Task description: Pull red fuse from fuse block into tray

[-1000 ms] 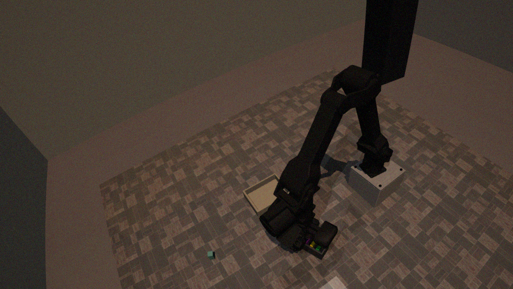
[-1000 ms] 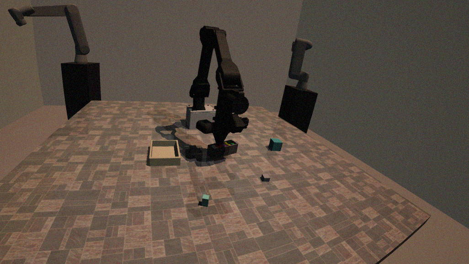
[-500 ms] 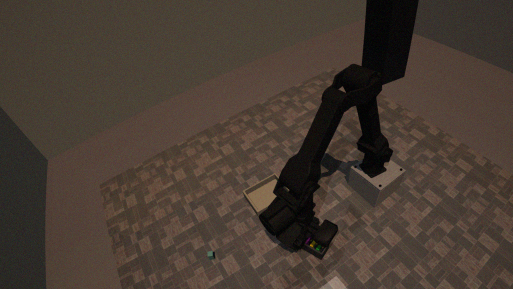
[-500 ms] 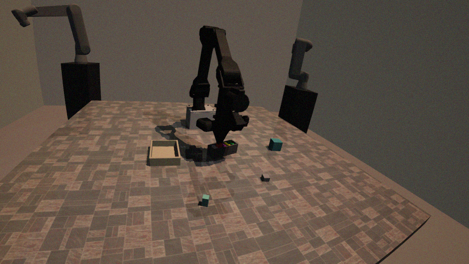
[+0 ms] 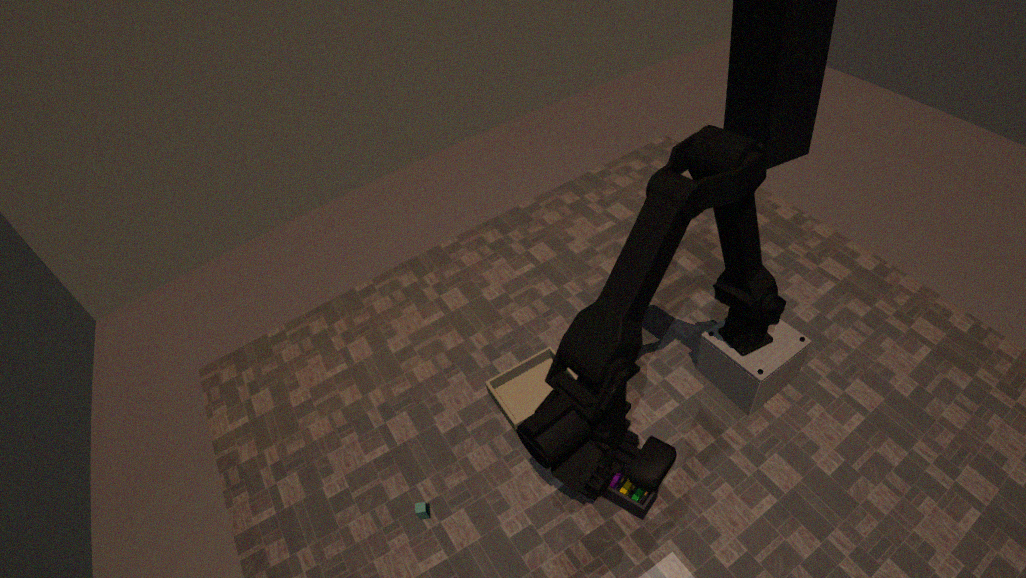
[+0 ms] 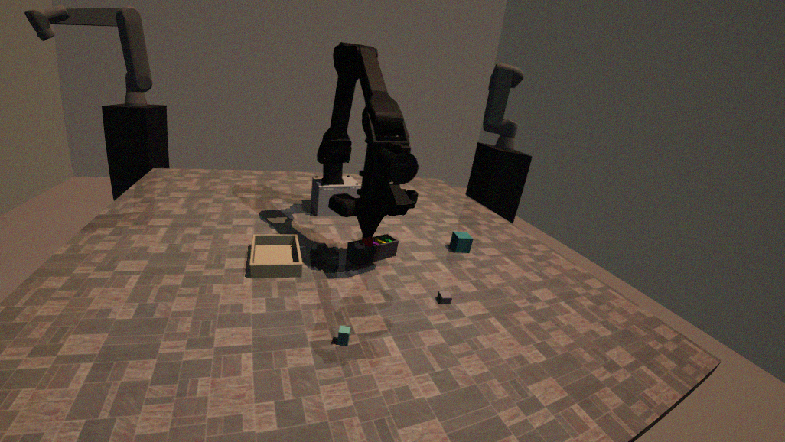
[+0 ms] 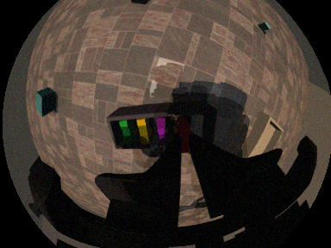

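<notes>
The beige tray is 200 mm to the right of my gripper tip, 50 mm below it and 30 mm ahead of it. From my gripper tip the other things lie so: teal cube 270 mm to the left, 70 mm behind, 30 mm below; then red fuse 10 mm below.
</notes>
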